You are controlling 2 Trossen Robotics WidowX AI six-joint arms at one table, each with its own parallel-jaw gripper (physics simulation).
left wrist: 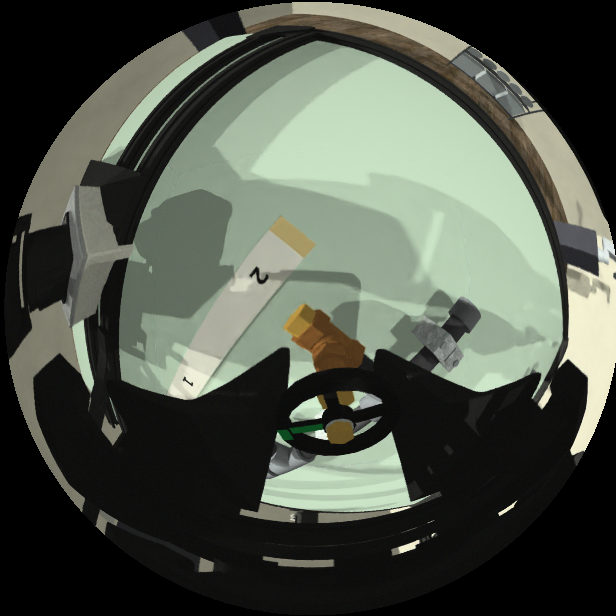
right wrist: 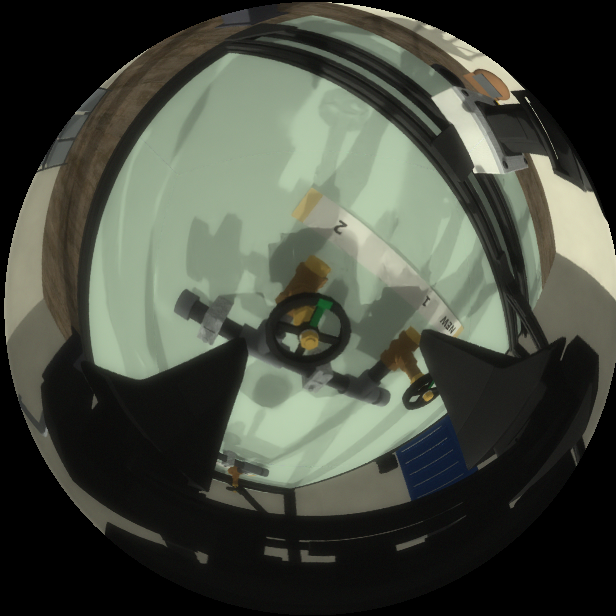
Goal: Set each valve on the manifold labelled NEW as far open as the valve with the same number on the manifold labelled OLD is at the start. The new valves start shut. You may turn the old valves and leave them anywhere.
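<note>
In the left wrist view, my left gripper (left wrist: 333, 379) is closed on the rim of the large black handwheel (left wrist: 336, 416) of valve 2 on the old manifold. The wheel has a green spoke and a brass hub. Its brass valve body (left wrist: 324, 339) and the grey pipe end (left wrist: 442, 339) lie beyond, beside the number strip (left wrist: 247, 298). In the right wrist view, my right gripper (right wrist: 333, 367) is open and empty above the manifold labelled NEW (right wrist: 449, 325). Below it are the large handwheel of valve 2 (right wrist: 308, 331), with a green mark, and the small handwheel of valve 1 (right wrist: 417, 396).
A blue block (right wrist: 436, 459) lies near the table edge by the right finger. A small, distant manifold (right wrist: 244, 468) shows at the lower edge of the right wrist view. A black rail and a wooden rim bound the green mat.
</note>
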